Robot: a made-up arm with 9 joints. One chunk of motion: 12 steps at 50 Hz.
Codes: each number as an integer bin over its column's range. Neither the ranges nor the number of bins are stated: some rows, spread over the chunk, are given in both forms.
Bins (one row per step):
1: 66 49 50 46 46 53
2: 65 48 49 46 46 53
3: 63 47 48 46 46 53
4: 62 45 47 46 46 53
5: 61 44 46 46 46 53
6: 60 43 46 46 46 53
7: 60 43 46 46 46 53
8: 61 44 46 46 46 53
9: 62 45 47 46 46 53
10: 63 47 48 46 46 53
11: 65 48 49 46 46 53
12: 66 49 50 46 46 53
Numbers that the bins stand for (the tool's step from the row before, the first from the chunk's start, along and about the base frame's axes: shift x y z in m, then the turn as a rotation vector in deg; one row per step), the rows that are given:
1: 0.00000 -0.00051 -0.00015 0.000 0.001 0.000
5: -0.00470 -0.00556 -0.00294 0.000 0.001 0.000
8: -0.00470 -0.00556 -0.00294 0.000 0.001 0.000
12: 0.00000 -0.00051 -0.00015 0.000 0.001 0.000
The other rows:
2: -0.00094 -0.00152 -0.00085 0.000 0.001 0.000
3: -0.00282 -0.00253 -0.00155 0.000 0.001 0.000
4: -0.00376 -0.00455 -0.00224 0.000 0.001 0.000
6: -0.00564 -0.00657 -0.00294 0.000 0.001 0.000
7: -0.00564 -0.00657 -0.00294 0.000 0.001 0.000
9: -0.00376 -0.00455 -0.00224 0.000 0.001 0.000
10: -0.00282 -0.00253 -0.00155 0.000 0.001 0.000
11: -0.00094 -0.00152 -0.00085 0.000 0.001 0.000

